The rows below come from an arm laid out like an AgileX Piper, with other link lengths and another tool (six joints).
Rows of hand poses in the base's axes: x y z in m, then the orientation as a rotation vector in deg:
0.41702 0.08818 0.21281 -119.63 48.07 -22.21
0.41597 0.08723 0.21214 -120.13 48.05 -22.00
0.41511 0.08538 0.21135 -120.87 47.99 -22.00
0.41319 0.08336 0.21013 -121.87 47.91 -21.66
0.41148 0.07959 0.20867 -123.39 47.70 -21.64
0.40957 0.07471 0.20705 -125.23 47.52 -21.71
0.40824 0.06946 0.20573 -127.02 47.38 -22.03
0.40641 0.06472 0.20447 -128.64 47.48 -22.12
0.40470 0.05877 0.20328 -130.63 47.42 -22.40
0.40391 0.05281 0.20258 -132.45 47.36 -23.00
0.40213 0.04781 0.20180 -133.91 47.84 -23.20
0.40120 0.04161 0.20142 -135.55 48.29 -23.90
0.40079 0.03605 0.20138 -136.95 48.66 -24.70
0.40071 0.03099 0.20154 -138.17 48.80 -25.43
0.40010 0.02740 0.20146 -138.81 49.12 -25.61
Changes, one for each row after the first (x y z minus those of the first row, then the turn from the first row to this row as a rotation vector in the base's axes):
-0.00105 -0.00095 -0.00067 -0.37 0.30 0.17
-0.00191 -0.00280 -0.00146 -1.02 0.53 0.33
-0.00383 -0.00482 -0.00268 -1.78 1.05 0.66
-0.00554 -0.00859 -0.00414 -3.11 1.50 1.05
-0.00745 -0.01347 -0.00576 -4.76 2.03 1.43
-0.00878 -0.01872 -0.00708 -6.46 2.40 1.68
-0.01061 -0.02346 -0.00834 -7.95 2.96 1.81
-0.01232 -0.02941 -0.00953 -9.83 3.46 2.03
-0.01311 -0.03537 -0.01023 -11.66 3.72 2.11
-0.01489 -0.04037 -0.01101 -13.08 4.31 1.91
-0.01582 -0.04657 -0.01139 -14.84 4.66 1.59
-0.01623 -0.05213 -0.01143 -16.40 4.83 1.25
-0.01631 -0.05719 -0.01127 -17.76 4.90 1.07
-0.01692 -0.06078 -0.01135 -18.43 5.15 0.88

